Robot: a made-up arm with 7 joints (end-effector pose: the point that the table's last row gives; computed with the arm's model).
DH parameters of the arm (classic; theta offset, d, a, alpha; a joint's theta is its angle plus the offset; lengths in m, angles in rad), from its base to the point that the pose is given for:
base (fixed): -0.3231 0 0.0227 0
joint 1: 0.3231 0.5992 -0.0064 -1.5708
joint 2: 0 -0.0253 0.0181 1.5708
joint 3: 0 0.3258 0.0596 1.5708
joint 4: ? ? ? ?
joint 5: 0 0.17 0.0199 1.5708
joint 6: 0 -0.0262 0.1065 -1.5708
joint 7: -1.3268 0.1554 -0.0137 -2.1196
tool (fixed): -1.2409 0.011 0 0
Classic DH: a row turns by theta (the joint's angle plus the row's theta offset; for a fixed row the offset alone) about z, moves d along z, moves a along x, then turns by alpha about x.
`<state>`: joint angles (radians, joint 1 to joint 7).
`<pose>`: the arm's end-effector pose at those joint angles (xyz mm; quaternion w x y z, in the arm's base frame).
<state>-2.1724 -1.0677 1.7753 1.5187 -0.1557 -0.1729 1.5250</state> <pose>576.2 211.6 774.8 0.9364 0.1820 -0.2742 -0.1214</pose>
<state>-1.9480 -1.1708 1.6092 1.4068 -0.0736 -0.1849 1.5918</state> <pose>524.3 276.8 774.3 0.9251 0.1855 -0.3192 -0.0887</pose>
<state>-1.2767 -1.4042 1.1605 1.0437 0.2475 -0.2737 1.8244</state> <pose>254.4 397.0 861.3 0.7717 0.3996 -0.4904 0.0654</pose>
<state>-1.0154 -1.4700 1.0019 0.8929 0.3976 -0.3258 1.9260</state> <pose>120.0 379.7 902.6 0.6471 0.5460 -0.5162 0.1290</pose>
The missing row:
joint 4: 0 -0.0359 0.0634 1.5708
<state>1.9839 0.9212 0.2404 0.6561 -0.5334 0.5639 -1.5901</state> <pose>-191.9 226.6 372.5 0.6548 0.4657 -0.1651 -0.5719</pose>
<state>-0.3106 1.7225 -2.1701 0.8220 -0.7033 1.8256 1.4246</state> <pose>141.3 -197.3 741.2 0.5433 0.4799 -0.0587 0.6863</pose>
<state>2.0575 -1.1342 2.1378 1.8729 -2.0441 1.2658 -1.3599</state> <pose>36.9 -629.5 702.4 0.3065 -0.0709 -0.9308 -0.1860</pose>
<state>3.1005 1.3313 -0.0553 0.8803 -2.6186 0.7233 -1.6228</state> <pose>-206.3 -10.4 244.6 0.6847 0.0545 0.4213 0.5922</pose>
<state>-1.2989 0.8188 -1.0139 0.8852 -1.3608 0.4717 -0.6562</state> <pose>-200.5 -419.4 501.2 0.4635 0.2731 0.8428 -0.0177</pose>
